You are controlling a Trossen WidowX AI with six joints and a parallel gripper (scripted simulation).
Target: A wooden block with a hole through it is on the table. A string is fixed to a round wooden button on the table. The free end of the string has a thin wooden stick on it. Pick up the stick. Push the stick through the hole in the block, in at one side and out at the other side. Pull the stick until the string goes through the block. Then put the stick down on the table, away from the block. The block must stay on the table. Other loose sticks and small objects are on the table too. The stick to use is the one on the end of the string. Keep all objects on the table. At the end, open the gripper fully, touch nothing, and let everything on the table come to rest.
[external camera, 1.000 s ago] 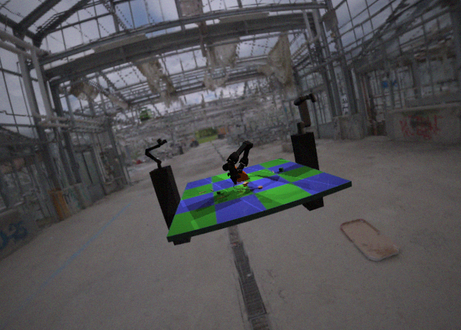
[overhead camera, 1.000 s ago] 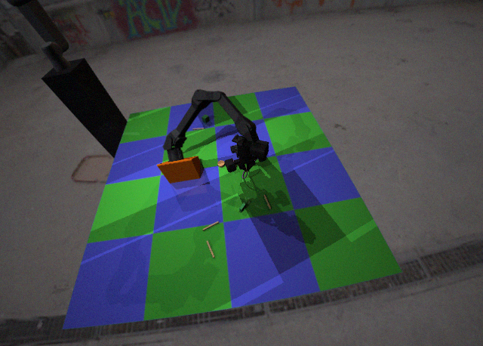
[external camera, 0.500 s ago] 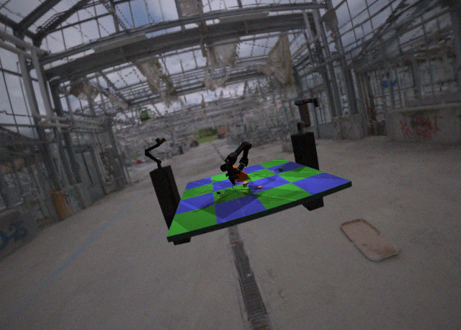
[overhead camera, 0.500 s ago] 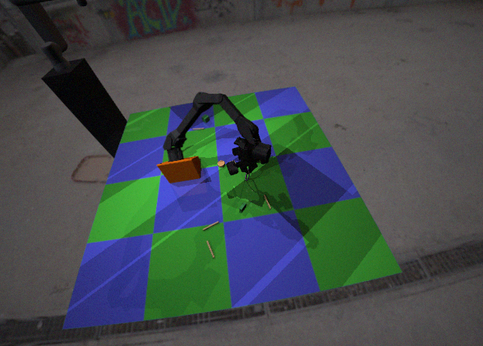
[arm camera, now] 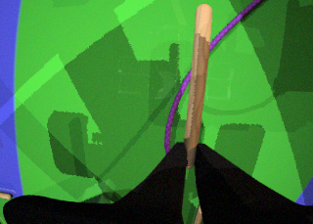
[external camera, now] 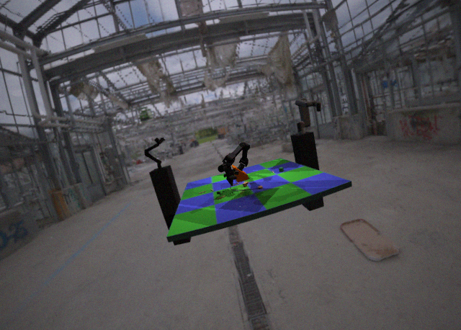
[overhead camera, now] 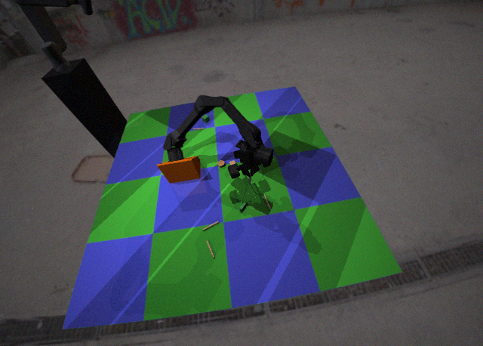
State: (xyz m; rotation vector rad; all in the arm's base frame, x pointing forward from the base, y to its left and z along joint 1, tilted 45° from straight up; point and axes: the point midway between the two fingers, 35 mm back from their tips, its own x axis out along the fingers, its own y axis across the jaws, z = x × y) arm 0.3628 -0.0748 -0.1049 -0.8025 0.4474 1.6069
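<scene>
The wooden block lies 8 cm behind my gripper tip, 12 cm to the left of it and 5 cm below it. The rest, counted from my gripper tip: thin wooden stick (1 cm to the left); round wooden button (8 cm ahead, 23 cm to the left, 5 cm below); purple string (right at my gripper tip).
</scene>
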